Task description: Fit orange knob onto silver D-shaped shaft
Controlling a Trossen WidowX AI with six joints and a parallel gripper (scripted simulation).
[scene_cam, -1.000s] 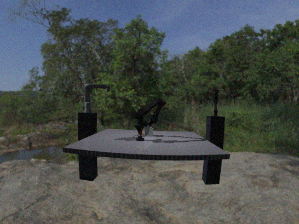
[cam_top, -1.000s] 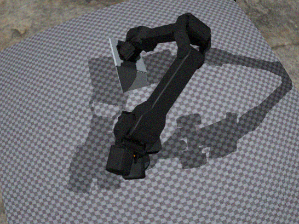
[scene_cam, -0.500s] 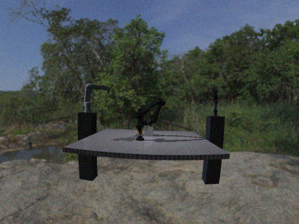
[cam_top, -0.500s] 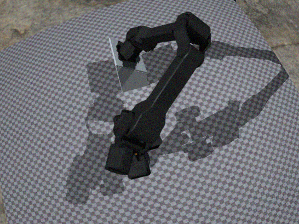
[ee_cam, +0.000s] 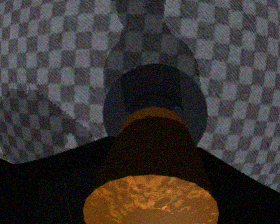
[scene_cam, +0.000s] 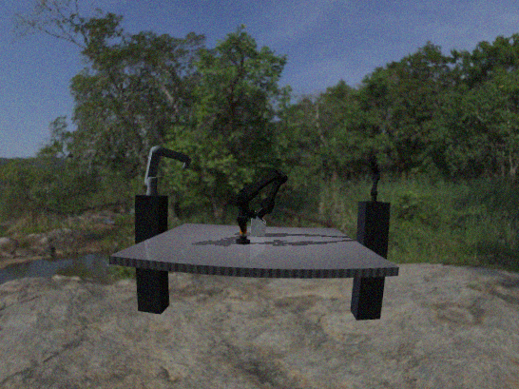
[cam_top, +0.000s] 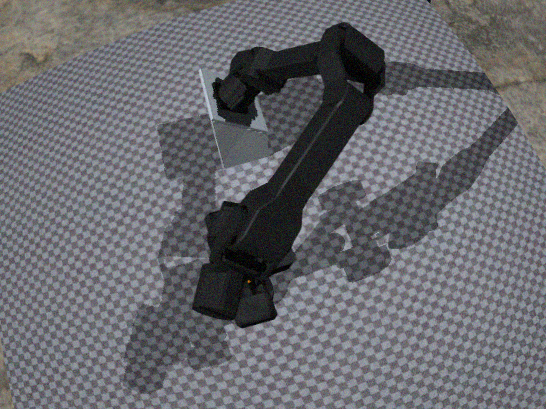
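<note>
Right now the orange knob is 3 cm above my gripper tip. Round my gripper tip: round dark pedestal (4 cm below).
</note>
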